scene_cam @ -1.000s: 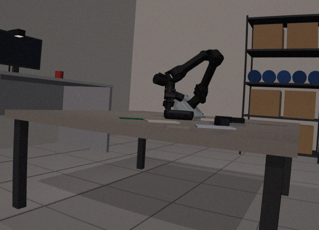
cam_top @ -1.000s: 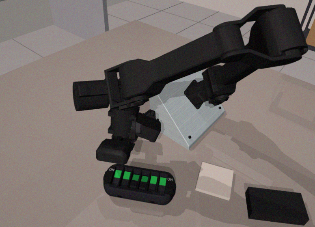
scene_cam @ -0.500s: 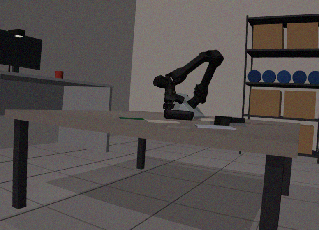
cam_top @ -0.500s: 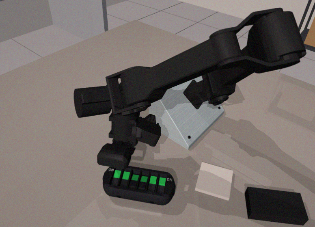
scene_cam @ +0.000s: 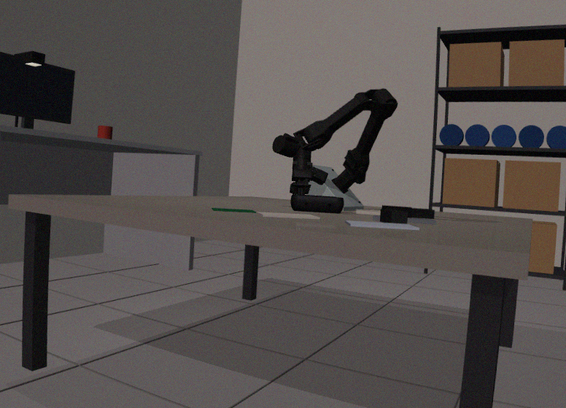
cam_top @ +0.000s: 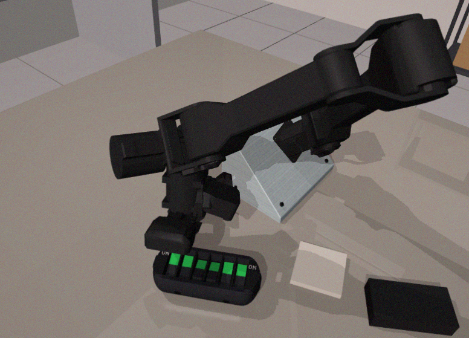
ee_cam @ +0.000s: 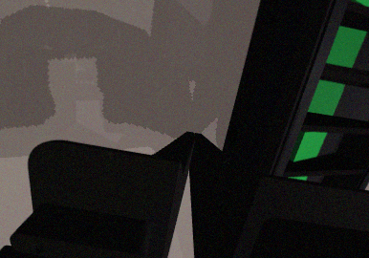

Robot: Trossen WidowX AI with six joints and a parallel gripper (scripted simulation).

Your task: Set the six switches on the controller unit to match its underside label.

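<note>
Now: gripper tip 9 cm past the beige square tile and 20 cm to the right of it. Round my gripper tip: black block: 10 cm behind, 33 cm to the left, 1 cm above; then pale sheet: 36 cm ahead, 32 cm to the left; then thin green strip: 29 cm ahead, 8 cm to the right.
</note>
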